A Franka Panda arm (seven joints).
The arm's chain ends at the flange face. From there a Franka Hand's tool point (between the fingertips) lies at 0.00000 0.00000 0.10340 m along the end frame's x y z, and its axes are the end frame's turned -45 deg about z.
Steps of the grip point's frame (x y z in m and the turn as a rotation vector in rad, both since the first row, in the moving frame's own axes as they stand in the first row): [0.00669 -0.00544 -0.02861 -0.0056 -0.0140 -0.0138]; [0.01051 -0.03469 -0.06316 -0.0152 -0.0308 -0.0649]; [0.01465 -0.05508 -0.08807 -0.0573 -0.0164 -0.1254]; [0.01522 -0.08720 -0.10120 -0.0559 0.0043 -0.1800]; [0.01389 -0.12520 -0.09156 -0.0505 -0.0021 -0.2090]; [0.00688 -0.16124 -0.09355 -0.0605 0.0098 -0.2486]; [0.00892 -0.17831 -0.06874 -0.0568 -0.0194 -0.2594]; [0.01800 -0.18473 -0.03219 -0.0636 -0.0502 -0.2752]
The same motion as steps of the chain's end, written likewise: [0.00149 -0.01001 -0.02860 -0.0139 -0.0059 -0.0138]; [-0.01607 -0.03536 -0.06310 -0.0325 -0.0110 -0.0649]; [-0.03191 -0.05449 -0.08789 -0.0521 0.0289 -0.1254]; [-0.05561 -0.07578 -0.10104 -0.0365 0.0426 -0.1800]; [-0.08262 -0.10180 -0.09143 -0.0372 0.0342 -0.2090]; [-0.11469 -0.12191 -0.09336 -0.0359 0.0497 -0.2486]; [-0.12320 -0.13754 -0.06855 -0.0539 0.0264 -0.2594]; [-0.12000 -0.15142 -0.03185 -0.0805 0.0095 -0.2752]
